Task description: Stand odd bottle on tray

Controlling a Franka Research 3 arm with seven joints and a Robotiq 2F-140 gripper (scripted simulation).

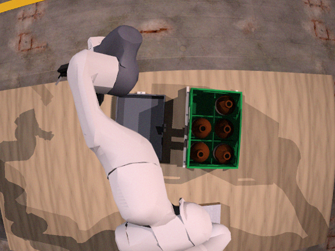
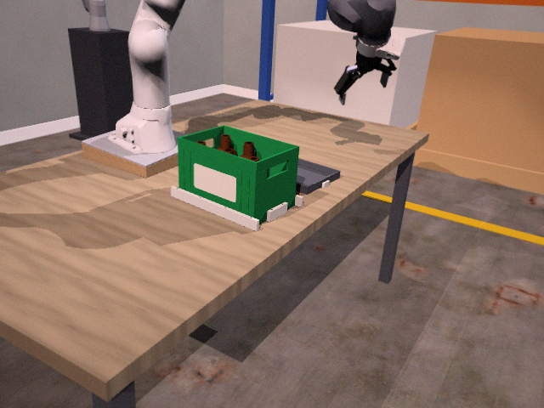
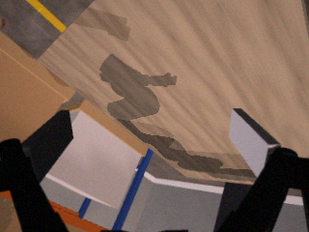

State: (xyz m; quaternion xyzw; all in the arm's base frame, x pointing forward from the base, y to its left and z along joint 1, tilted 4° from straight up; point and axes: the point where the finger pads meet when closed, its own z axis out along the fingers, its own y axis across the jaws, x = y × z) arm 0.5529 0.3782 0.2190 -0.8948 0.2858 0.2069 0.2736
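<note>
My gripper is now 16 cm past the green crate, 48 cm to the left of it and 18 cm above it. The rest, counted from my hand: dark grey tray 13 cm behind, 20 cm to the right, 25 cm below; brown bottle 8 cm behind, 53 cm to the right, 17 cm below.
</note>
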